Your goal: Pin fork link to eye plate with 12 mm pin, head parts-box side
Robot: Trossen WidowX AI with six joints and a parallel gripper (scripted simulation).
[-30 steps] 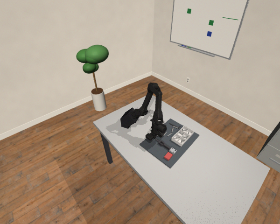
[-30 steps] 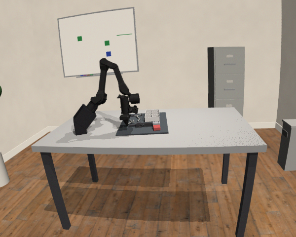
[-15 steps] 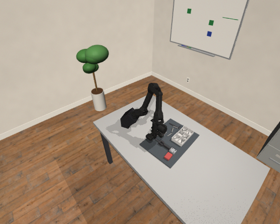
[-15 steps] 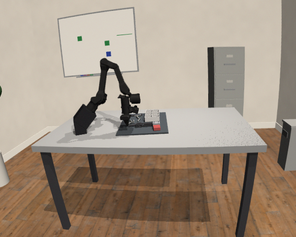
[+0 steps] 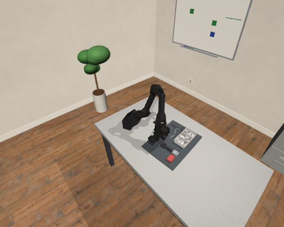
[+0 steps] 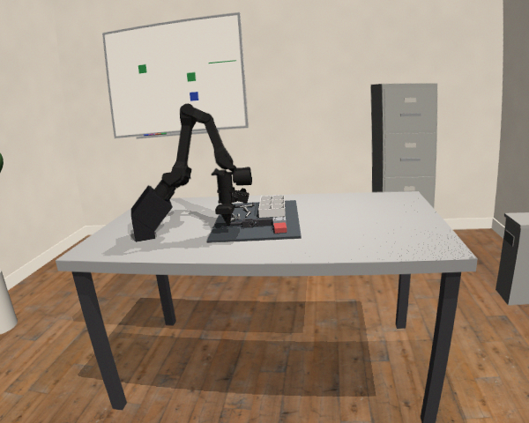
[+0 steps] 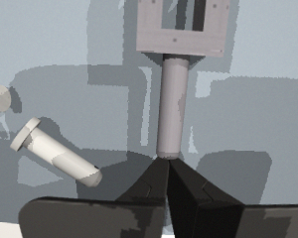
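The grey headed pin is 60 mm to the left of my hand, 40 mm below it and 10 mm behind it. From my hand the other things lie so: mat (120 mm to the left, 80 mm ahead, 50 mm below); small grey block (190 mm ahead, 40 mm to the left, 30 mm below); eye plate (120 mm ahead, 30 mm below, 20 mm to the left).
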